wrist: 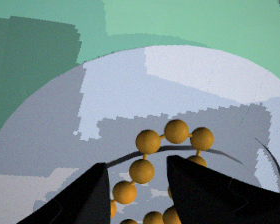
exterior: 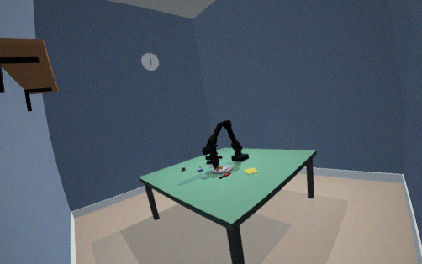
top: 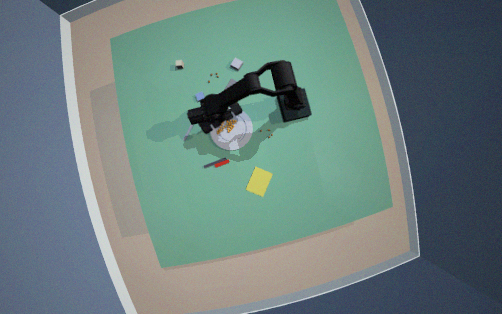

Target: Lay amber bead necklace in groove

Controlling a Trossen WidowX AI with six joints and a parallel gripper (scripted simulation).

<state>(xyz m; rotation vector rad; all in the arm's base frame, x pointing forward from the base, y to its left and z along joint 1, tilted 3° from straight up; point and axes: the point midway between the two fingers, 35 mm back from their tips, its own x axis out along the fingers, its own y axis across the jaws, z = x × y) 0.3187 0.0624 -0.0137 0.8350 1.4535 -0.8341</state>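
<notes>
The round grey bead board lies 40 mm behind my gripper tip, 40 mm to the left of it and 10 mm below it. From my gripper tip the other things lie so: grey rod (170 mm ahead, 30 mm to the left, 10 mm below); then blue block (110 mm ahead, 120 mm to the right, 10 mm below); then grey plate (50 mm behind, 150 mm to the right, 10 mm below).
</notes>
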